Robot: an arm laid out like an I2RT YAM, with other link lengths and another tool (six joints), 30 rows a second.
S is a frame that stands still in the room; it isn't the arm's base.
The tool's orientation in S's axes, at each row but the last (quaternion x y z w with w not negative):
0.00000, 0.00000, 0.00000, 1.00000
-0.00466, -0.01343, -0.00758, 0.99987
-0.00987, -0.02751, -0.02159, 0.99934
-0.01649, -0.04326, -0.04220, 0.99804
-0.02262, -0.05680, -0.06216, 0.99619
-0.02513, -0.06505, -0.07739, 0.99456
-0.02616, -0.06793, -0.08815, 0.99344
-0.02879, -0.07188, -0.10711, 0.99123
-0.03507, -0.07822, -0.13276, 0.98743
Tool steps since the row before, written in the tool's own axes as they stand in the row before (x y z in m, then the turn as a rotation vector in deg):
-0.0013, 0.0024, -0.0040, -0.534, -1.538, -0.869
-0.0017, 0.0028, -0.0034, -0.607, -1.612, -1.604
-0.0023, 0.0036, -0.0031, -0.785, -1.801, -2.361
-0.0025, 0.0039, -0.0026, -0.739, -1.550, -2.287
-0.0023, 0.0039, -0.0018, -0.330, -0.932, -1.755
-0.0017, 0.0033, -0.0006, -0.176, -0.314, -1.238
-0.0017, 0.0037, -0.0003, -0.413, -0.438, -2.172
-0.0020, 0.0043, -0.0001, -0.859, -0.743, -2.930
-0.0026, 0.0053, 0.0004, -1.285, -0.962, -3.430
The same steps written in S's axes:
-0.0013, 0.0024, -0.0040, -0.534, -1.538, -0.869
-0.0016, 0.0028, -0.0035, -0.588, -1.618, -1.605
-0.0020, 0.0036, -0.0033, -0.733, -1.815, -2.367
-0.0019, 0.0040, -0.0029, -0.672, -1.566, -2.297
-0.0016, 0.0041, -0.0022, -0.249, -0.975, -1.745
-0.0011, 0.0035, -0.0010, -0.066, -0.358, -1.237
-0.0010, 0.0039, -0.0007, -0.198, -0.499, -2.189
-0.0010, 0.0046, -0.0006, -0.592, -0.758, -2.992
-0.0011, 0.0058, -0.0003, -0.984, -0.905, -3.543

